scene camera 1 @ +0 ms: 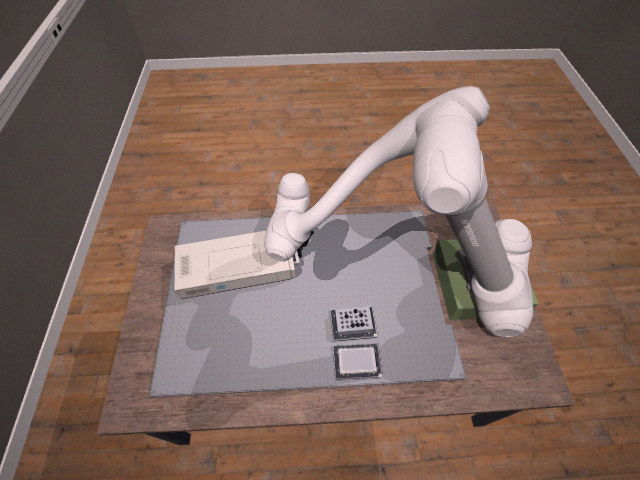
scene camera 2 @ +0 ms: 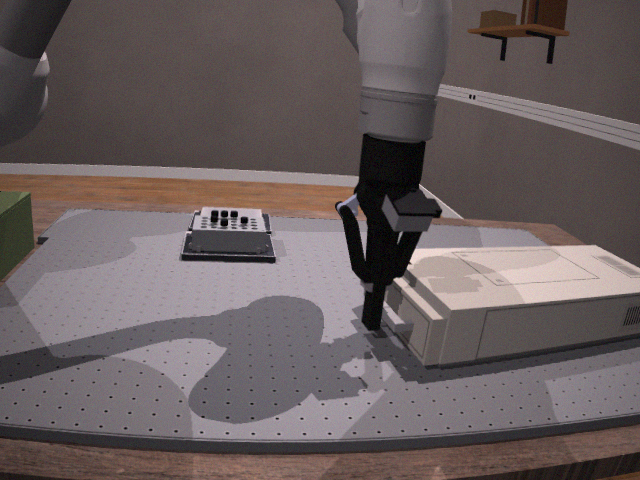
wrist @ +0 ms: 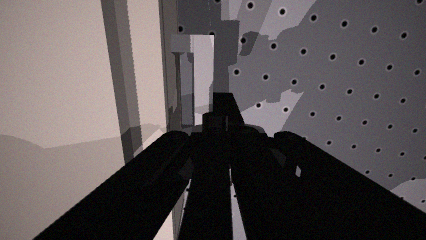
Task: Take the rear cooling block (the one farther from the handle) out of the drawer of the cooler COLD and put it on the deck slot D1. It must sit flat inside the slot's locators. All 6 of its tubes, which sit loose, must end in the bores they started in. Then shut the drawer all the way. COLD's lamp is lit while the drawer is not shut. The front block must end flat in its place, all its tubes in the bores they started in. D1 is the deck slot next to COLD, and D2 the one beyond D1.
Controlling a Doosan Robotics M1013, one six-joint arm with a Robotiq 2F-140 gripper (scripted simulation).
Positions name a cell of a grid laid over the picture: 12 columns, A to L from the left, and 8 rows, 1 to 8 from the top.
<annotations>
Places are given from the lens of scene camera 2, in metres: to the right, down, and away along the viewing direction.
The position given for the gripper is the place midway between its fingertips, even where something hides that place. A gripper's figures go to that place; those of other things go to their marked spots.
gripper (scene camera 2: G6): 0.07, 0.11, 0.70
cooler COLD (scene camera 2: J6): 0.22, 0.08, 0.64
cooling block (scene camera 2: E4): -0.14, 0.00, 0.92
The marked spots on the cooler COLD and the cooling block are 0.47 m apart.
</annotations>
